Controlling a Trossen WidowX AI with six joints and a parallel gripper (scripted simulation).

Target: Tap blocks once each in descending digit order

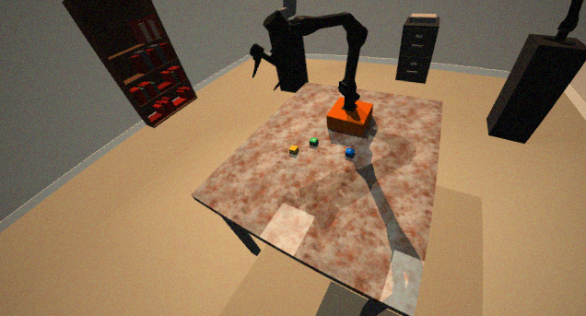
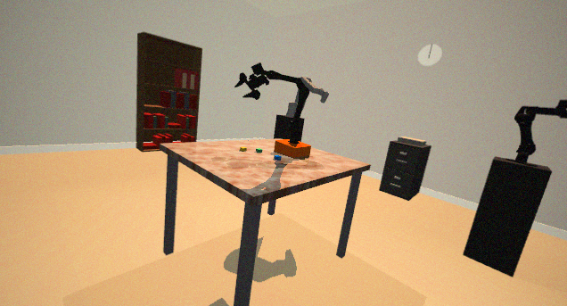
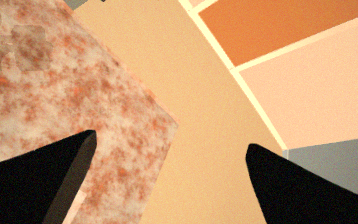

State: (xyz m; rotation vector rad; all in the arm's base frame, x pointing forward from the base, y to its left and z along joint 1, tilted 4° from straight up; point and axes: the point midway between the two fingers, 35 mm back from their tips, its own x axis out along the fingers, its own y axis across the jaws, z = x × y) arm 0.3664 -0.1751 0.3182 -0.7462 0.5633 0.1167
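Right now my gripper tip is 16 cm past the green block, 7 cm to the right of it and 37 cm above it. Round my gripper tip: yellow block (7 cm behind, 1 cm to the left, 37 cm below); blue block (16 cm behind, 26 cm to the left, 37 cm below).
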